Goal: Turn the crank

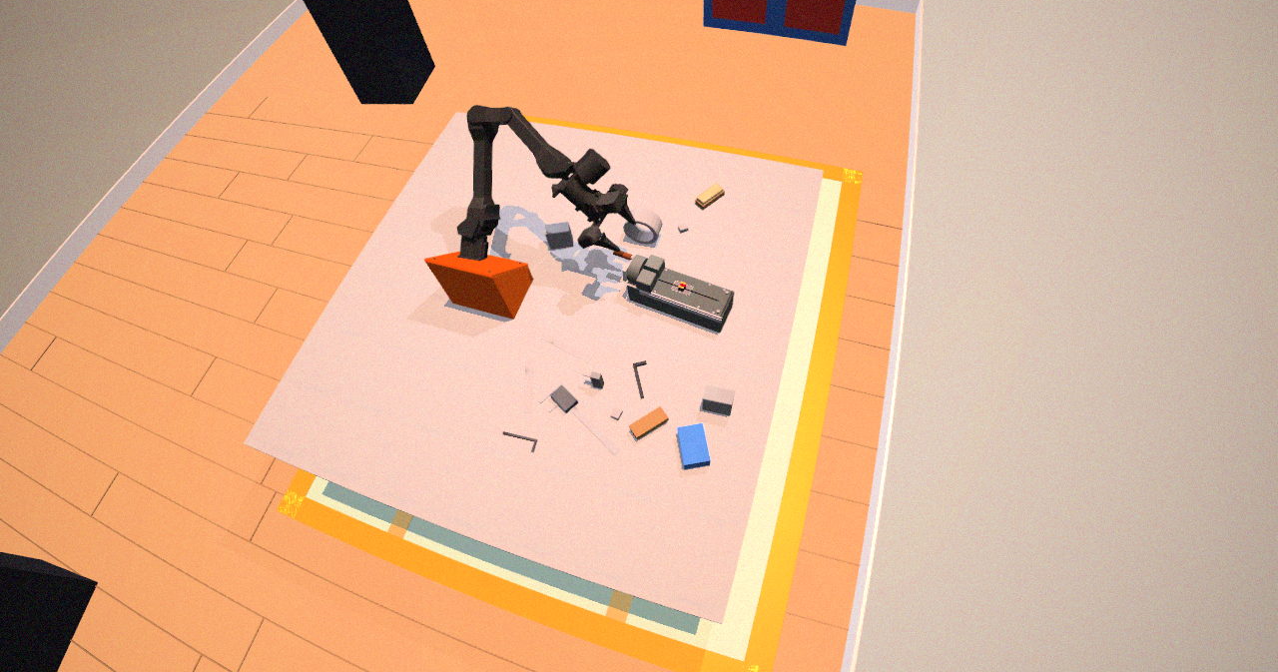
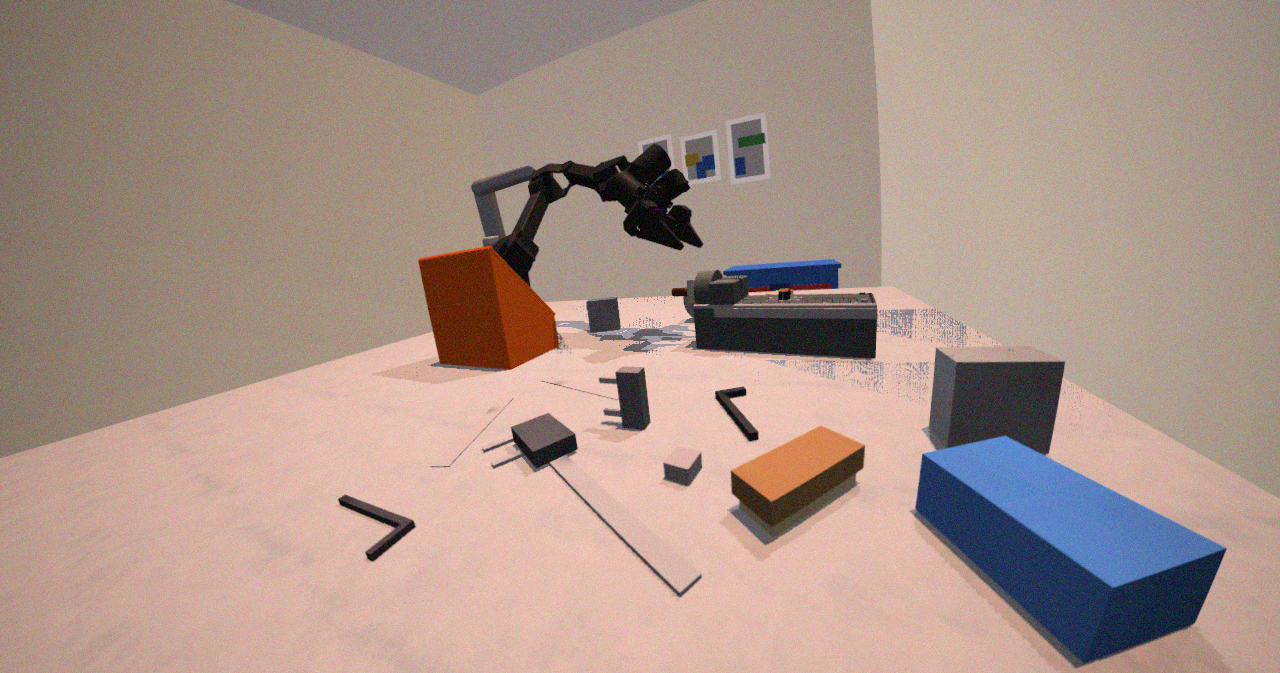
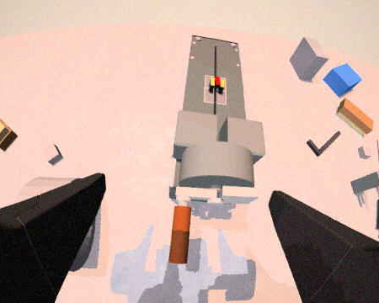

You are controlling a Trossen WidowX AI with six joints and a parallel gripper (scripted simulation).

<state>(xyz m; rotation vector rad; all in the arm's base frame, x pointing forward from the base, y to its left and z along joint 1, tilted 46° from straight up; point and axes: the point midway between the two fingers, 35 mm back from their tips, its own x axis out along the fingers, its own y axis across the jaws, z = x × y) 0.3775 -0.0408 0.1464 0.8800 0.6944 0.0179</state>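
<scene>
My gripper tip is 8 cm above the crank handle and 2 cm past it. Also, from my gripper tip: red pointer: 15 cm ahead, 9 cm below, 8 cm to the right; blue block: 46 cm to the right, 23 cm ahead, 15 cm below.
</scene>
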